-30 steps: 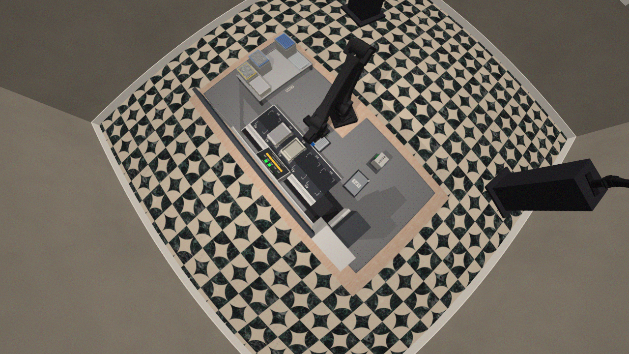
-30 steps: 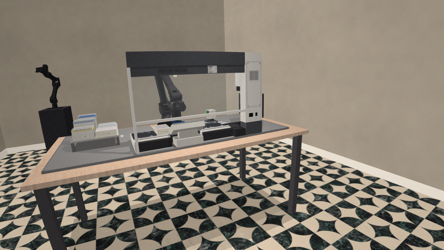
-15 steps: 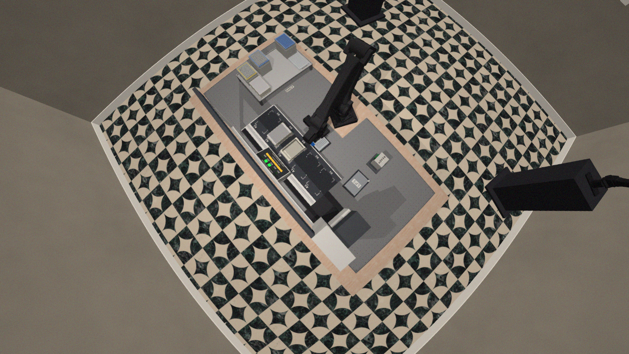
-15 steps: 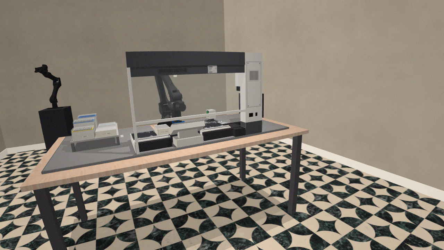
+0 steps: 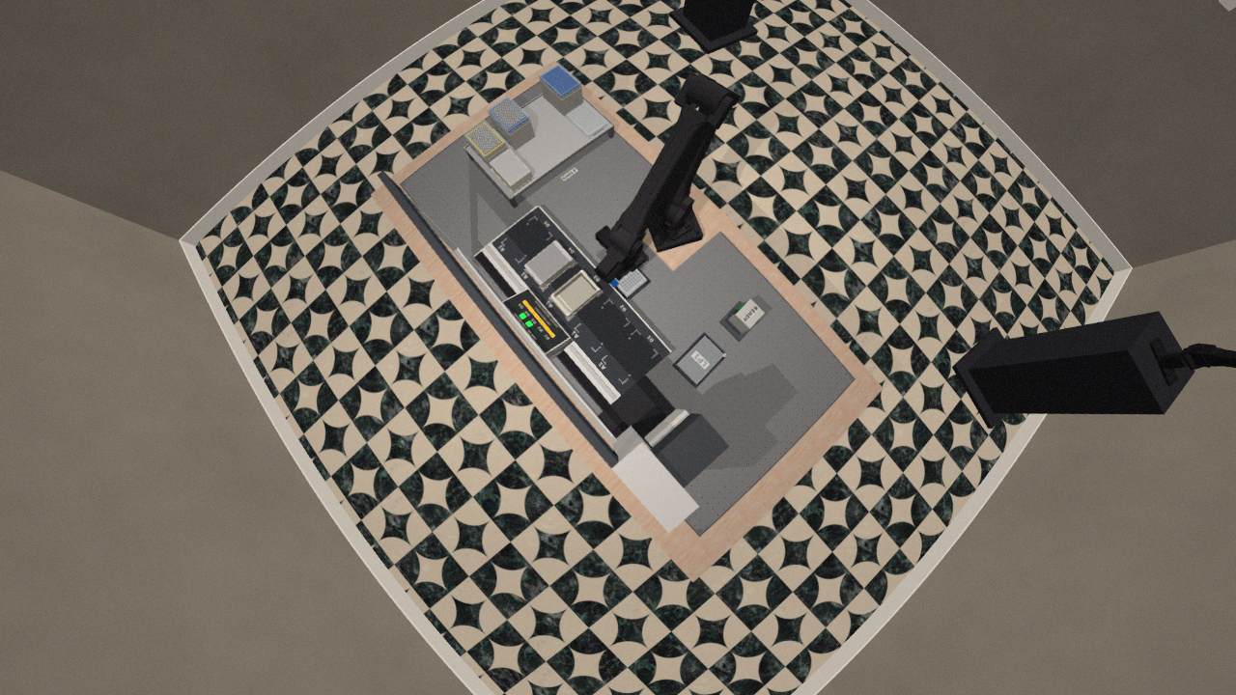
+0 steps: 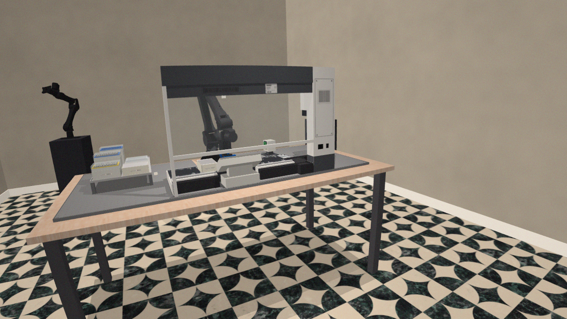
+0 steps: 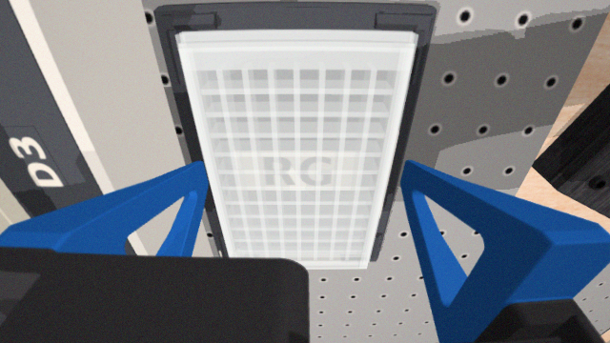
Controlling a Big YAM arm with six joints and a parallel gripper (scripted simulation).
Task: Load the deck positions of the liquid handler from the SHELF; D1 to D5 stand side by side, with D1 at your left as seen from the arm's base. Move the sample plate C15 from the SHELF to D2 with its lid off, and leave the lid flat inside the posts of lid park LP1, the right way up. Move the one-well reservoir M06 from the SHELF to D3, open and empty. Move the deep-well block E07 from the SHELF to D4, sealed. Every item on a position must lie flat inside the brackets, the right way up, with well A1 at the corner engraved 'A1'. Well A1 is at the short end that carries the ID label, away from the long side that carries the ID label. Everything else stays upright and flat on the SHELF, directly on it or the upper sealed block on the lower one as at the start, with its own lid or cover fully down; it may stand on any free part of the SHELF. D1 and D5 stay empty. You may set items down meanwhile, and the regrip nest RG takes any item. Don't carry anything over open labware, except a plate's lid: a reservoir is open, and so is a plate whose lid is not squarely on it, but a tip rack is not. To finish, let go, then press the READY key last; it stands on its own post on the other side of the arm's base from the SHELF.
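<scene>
Right now the regrip nest RG is 20 mm below my hand. From my hand the other things lie so: clear plate lid: 360 mm to the left, 50 mm behind, 10 mm below; cream one-well reservoir: 170 mm ahead, 40 mm above, 10 mm to the right; dark lid park LP1: 360 mm to the left, 50 mm behind, 20 mm below.
</scene>
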